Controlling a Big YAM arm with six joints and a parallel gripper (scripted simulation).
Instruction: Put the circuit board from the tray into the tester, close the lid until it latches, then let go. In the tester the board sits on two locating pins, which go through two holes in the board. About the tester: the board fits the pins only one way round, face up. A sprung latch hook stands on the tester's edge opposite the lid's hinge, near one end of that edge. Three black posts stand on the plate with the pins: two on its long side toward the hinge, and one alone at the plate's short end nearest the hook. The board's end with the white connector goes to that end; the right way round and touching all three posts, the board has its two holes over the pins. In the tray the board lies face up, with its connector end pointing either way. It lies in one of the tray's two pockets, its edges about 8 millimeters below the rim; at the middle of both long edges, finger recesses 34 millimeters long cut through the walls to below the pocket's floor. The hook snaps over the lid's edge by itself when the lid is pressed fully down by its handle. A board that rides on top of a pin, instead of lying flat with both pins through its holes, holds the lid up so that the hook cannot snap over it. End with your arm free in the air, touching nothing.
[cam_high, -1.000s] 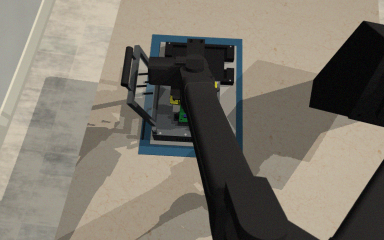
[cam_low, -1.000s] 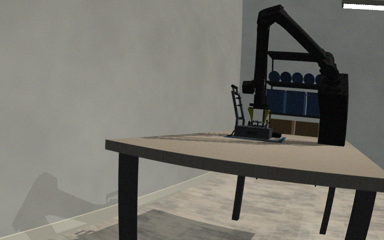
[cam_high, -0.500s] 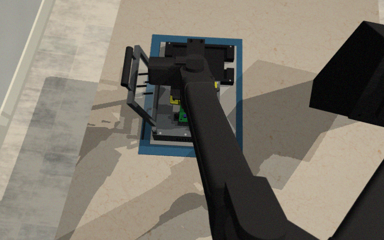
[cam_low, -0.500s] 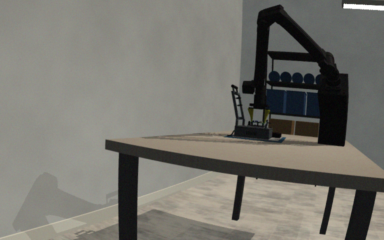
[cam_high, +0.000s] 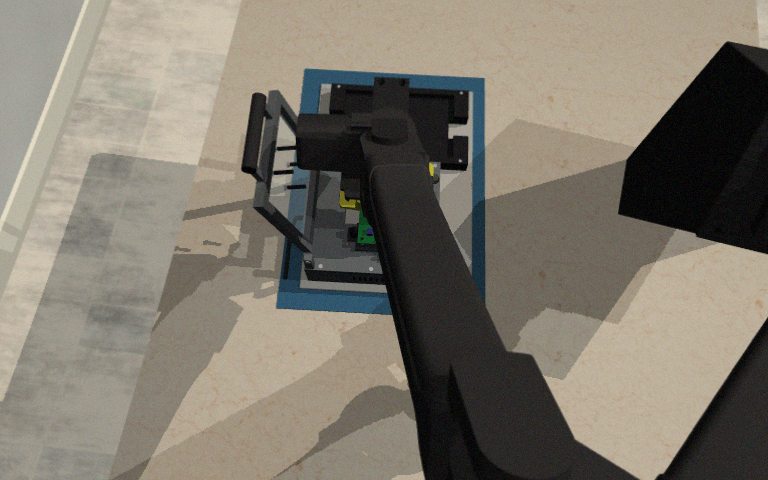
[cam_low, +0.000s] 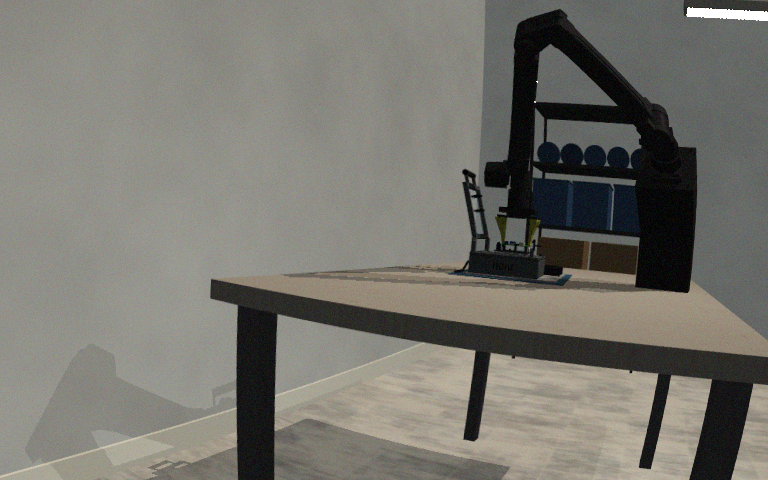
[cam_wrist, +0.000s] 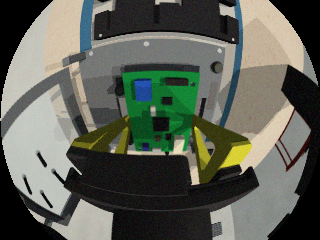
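Right now my hand is right at the green circuit board. Also, from my hand: see-through lid: 12 cm ahead, 2 cm to the left, 9 cm above.
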